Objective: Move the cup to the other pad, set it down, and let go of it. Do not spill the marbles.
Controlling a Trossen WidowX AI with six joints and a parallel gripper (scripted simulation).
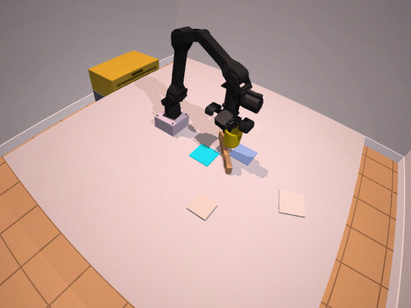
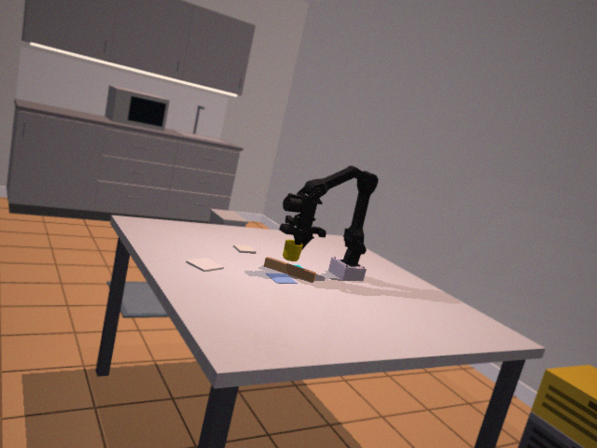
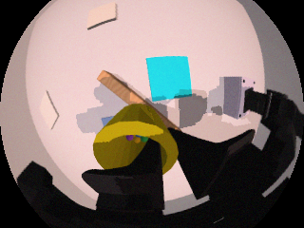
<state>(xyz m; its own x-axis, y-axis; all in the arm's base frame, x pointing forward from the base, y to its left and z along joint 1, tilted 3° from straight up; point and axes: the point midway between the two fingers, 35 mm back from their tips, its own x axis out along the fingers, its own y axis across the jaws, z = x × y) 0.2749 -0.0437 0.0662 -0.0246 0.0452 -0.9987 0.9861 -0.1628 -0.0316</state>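
Right now my gripper tip is 11 cm above the cyan pad, 6 cm to the left of it and 6 cm past it. From my gripper tip the other things lie so: yellow cup: 2 cm ahead; then wooden bar: 9 cm below, 1 cm to the right, 1 cm ahead.
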